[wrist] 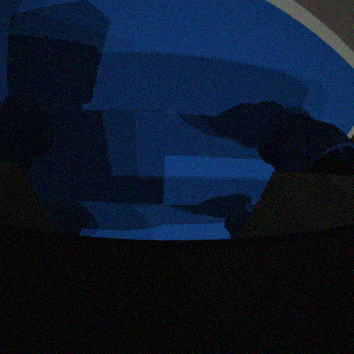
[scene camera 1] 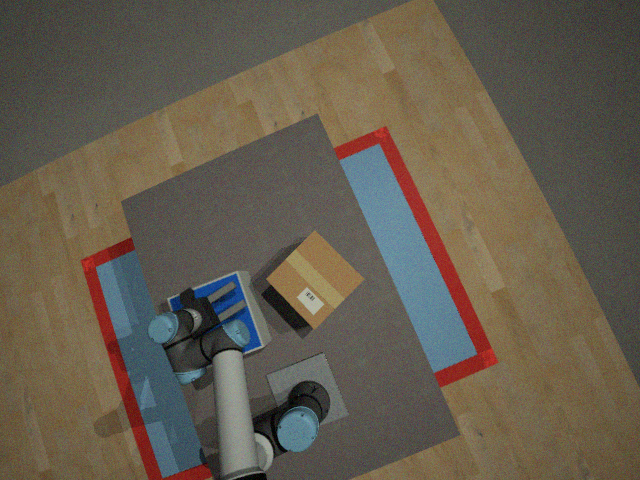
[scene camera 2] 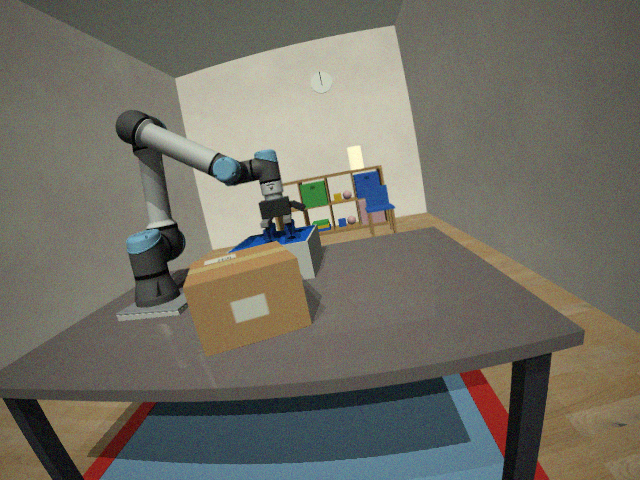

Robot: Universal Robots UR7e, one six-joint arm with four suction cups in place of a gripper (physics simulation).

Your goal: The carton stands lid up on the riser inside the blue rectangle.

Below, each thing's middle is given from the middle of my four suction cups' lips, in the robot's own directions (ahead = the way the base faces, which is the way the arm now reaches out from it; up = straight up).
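Brown carton (scene camera 2: 246, 296): my suction cup 38 cm to the left of it, 7 cm above it, 7 cm past it.
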